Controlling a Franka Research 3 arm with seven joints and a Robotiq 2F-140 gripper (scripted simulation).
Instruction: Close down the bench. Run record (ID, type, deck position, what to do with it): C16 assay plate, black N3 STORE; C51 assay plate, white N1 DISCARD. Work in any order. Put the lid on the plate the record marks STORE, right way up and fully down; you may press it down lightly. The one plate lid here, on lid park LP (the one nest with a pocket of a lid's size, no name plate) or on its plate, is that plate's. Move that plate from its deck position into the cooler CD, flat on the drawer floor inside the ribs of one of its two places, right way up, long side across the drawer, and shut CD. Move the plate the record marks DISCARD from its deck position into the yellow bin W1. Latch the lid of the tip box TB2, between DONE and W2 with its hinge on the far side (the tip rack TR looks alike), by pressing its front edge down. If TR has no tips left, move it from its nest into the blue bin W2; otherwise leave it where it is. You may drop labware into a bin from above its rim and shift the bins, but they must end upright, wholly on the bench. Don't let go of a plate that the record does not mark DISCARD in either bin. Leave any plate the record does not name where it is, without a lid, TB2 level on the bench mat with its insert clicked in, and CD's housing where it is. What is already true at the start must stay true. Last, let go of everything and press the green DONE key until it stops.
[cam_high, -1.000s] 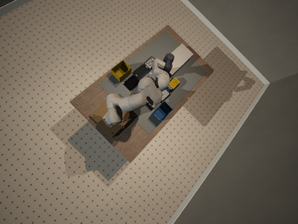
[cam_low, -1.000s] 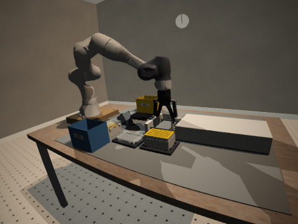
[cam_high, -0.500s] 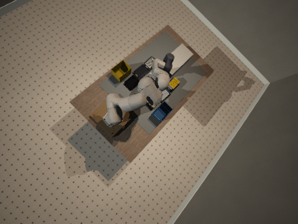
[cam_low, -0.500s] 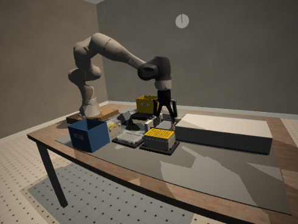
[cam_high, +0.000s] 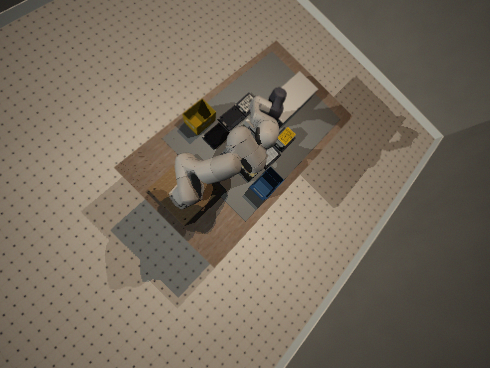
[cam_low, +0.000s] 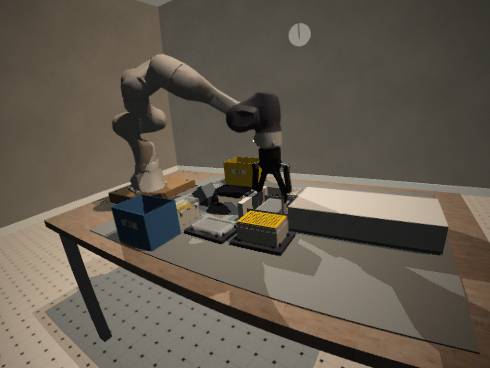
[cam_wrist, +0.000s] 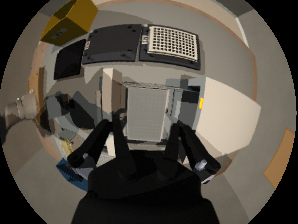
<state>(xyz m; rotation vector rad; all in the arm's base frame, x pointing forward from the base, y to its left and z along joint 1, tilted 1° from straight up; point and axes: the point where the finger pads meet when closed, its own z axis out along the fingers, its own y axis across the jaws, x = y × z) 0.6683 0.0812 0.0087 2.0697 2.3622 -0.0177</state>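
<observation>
Right now my hand is 1 cm above the grey plate lid. Also, from my hand: cooler drawer (3 cm ahead, 2 cm below, 1 cm to the left); then tip rack TR (18 cm to the right, 7 cm ahead, 1 cm above); then cooler CD (17 cm ahead, 2 cm to the left, 1 cm below).
</observation>
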